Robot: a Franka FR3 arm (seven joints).
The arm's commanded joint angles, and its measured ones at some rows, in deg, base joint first. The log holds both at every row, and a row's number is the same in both.
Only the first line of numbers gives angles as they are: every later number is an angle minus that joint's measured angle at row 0.
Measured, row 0: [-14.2, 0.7, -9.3, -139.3, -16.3, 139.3, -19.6]
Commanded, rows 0 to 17: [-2.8, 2.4, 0.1, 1.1, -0.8, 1.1, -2.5]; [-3.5, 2.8, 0.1, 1.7, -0.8, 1.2, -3.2]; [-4.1, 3.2, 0.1, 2.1, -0.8, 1.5, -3.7]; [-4.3, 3.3, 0.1, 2.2, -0.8, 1.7, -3.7]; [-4.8, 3.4, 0.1, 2.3, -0.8, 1.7, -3.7]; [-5.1, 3.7, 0.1, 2.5, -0.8, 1.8, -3.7]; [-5.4, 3.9, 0.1, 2.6, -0.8, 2.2, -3.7]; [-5.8, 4.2, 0.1, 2.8, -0.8, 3.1, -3.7]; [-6.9, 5.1, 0.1, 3.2, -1.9, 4.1, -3.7]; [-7.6, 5.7, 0.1, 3.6, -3.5, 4.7, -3.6]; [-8.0, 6.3, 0.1, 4.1, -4.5, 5.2, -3.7]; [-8.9, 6.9, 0.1, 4.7, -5.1, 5.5, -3.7]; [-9.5, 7.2, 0.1, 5.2, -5.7, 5.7, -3.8]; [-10.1, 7.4, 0.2, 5.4, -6.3, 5.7, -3.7]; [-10.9, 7.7, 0.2, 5.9, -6.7, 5.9, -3.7]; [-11.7, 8.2, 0.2, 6.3, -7.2, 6.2, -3.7]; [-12.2, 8.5, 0.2, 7.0, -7.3, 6.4, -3.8]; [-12.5, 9.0, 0.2, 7.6, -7.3, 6.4, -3.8]
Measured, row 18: [-10.1, 5.7, -0.3, 5.4, -6.0, 4.9, -3.1]
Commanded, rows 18 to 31: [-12.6, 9.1, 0.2, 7.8, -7.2, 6.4, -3.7]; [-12.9, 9.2, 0.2, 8.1, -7.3, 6.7, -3.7]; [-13.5, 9.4, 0.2, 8.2, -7.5, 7.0, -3.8]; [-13.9, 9.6, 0.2, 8.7, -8.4, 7.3, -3.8]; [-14.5, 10.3, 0.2, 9.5, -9.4, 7.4, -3.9]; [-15.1, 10.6, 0.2, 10.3, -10.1, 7.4, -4.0]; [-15.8, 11.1, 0.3, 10.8, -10.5, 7.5, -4.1]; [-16.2, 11.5, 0.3, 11.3, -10.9, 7.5, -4.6]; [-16.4, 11.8, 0.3, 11.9, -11.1, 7.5, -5.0]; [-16.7, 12.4, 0.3, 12.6, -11.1, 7.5, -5.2]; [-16.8, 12.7, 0.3, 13.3, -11.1, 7.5, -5.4]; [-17.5, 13.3, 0.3, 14.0, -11.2, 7.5, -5.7]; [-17.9, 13.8, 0.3, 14.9, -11.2, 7.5, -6.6]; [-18.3, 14.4, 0.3, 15.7, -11.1, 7.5, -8.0]
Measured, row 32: [-16.2, 11.5, -0.3, 12.4, -10.1, 6.8, -5.2]
